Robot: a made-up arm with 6 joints. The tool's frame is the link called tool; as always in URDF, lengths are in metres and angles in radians. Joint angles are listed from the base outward.
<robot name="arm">
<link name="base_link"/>
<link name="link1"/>
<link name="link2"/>
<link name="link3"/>
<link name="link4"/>
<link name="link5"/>
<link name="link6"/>
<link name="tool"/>
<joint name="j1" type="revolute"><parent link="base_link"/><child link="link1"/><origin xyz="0 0 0.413" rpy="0 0 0"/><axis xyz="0 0 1"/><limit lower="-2.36" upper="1.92"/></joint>
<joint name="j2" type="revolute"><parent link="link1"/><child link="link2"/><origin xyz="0.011 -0.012 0.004" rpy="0 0 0"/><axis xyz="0.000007 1 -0.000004"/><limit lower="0.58" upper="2.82"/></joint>
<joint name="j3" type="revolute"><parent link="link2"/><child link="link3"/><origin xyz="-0.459 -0.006 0.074" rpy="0 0 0"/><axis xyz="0.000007 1 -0.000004"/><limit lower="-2.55" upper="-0.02"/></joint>
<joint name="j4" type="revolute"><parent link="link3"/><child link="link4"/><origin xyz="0.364 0.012 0.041" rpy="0 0 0"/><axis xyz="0.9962 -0.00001 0.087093"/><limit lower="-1.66" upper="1.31"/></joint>
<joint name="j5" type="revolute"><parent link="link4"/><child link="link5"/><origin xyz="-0.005 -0.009 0.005" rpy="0 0 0"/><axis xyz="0.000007 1 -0.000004"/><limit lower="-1.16" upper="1.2"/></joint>
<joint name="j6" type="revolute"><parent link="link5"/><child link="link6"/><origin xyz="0.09 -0.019 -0.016" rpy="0 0 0"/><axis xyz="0.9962 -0.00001 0.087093"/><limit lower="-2.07" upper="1.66"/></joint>
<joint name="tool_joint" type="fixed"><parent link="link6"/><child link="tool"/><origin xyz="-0.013 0.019 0.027" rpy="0 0 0"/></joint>
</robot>
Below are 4 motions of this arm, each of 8 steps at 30 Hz.
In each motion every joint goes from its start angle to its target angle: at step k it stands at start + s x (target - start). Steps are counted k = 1, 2, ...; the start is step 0. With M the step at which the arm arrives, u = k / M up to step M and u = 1 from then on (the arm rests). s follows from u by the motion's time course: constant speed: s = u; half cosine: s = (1 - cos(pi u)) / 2; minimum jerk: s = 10 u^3 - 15 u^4 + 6 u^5.
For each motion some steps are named. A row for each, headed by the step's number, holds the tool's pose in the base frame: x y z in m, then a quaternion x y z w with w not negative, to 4 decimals.
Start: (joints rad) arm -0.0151 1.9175 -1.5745 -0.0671 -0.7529 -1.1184
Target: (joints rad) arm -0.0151 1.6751 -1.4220 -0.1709 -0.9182 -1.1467
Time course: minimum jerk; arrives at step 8
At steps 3, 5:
3: 0.6452 -0.0064 0.7857 -0.5425 -0.2103 -0.1591 0.7976
5: 0.5984 -0.0031 0.8275 -0.5534 -0.2629 -0.1795 0.7697

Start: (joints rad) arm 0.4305 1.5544 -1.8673 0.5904 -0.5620 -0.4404
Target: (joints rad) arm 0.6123 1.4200 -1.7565 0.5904 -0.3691 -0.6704
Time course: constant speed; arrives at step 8
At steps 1, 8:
1: 0.4166 0.1737 1.0866 0.1718 -0.3481 0.0923 0.9170
8: 0.3383 0.2205 1.0886 0.0834 -0.2994 0.1751 0.9342

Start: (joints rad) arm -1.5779 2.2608 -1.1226 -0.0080 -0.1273 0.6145
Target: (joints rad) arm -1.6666 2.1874 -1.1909 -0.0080 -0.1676 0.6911
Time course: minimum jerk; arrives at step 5
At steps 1, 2, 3, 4, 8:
1: -0.0420 -0.6089 0.3651 0.5192 0.1254 -0.6798 0.5025
2: -0.0570 -0.6154 0.3817 0.5133 0.0963 -0.6891 0.5023
3: -0.0785 -0.6230 0.4058 0.5039 0.0556 -0.7011 0.5015
4: -0.0940 -0.6273 0.4233 0.4962 0.0267 -0.7087 0.5008
8: -0.0975 -0.6282 0.4273 0.4944 0.0203 -0.7103 0.5006

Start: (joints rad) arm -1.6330 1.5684 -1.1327 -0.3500 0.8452 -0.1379
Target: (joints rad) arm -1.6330 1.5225 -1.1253 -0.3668 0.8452 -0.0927
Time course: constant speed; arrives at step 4
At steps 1, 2, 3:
1: -0.0575 -0.4544 0.7040 0.2752 0.5622 -0.5811 0.5201
2: -0.0577 -0.4510 0.7087 0.2743 0.5574 -0.5869 0.5192
3: -0.0579 -0.4476 0.7133 0.2733 0.5526 -0.5927 0.5184

